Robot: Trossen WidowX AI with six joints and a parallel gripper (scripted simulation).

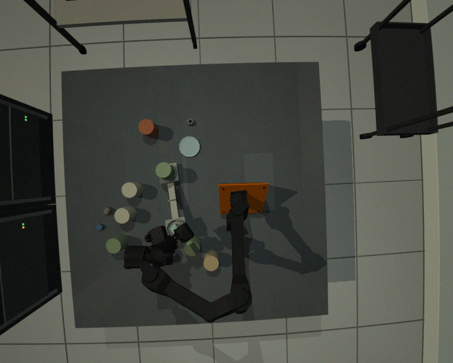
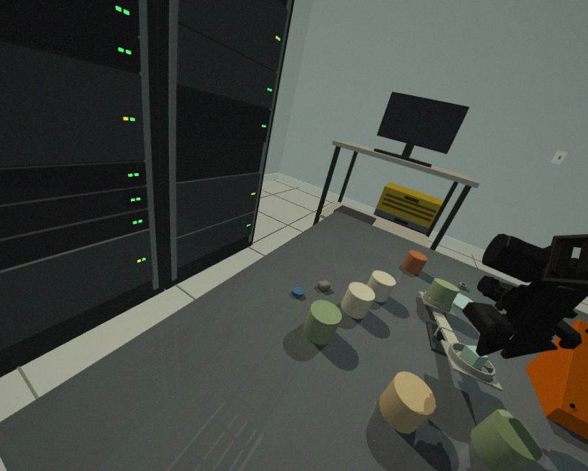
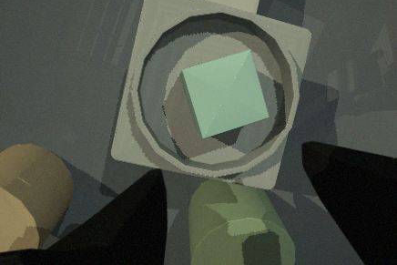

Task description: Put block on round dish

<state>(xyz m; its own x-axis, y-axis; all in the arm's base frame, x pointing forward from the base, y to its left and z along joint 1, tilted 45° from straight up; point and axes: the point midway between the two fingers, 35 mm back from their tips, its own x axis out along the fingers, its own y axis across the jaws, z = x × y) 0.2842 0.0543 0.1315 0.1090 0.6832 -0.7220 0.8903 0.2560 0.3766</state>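
Now: gripper tip 10 mm short of the pale green block, 20 mm to the left of it and 30 mm above it. Round my gripper tip: pale blue round dish (90 mm behind, 390 mm to the right, 120 mm below); then balance beam (20 mm ahead, 140 mm to the right, 80 mm below); then green cup (20 mm ahead, 300 mm to the right, 60 mm below).
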